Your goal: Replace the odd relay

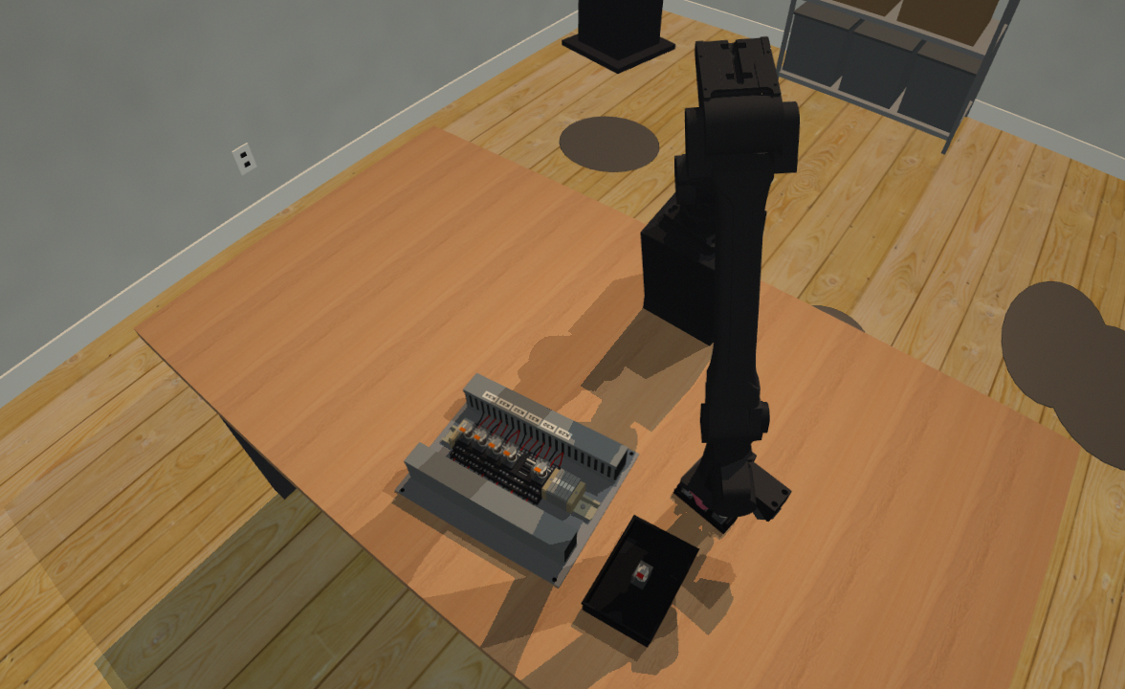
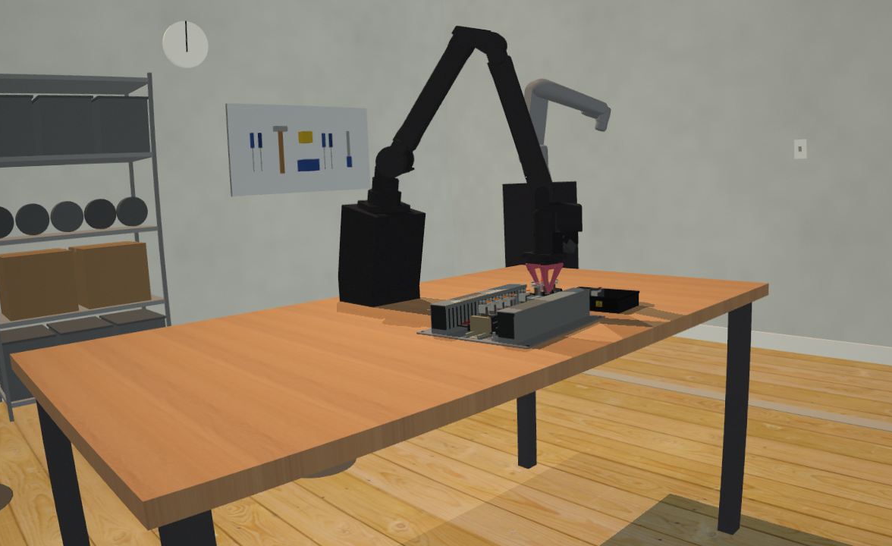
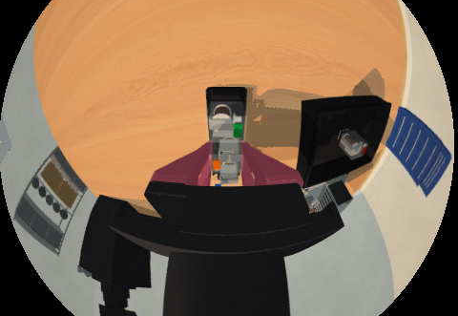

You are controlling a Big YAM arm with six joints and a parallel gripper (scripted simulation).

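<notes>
The black spare holder is 2 cm below my hand. Round my hand: blue-button relay: 3 cm to the right; then black tray: 17 cm ahead, 2 cm to the left, 1 cm below; then green-button relay: 3 cm to the left.
</notes>
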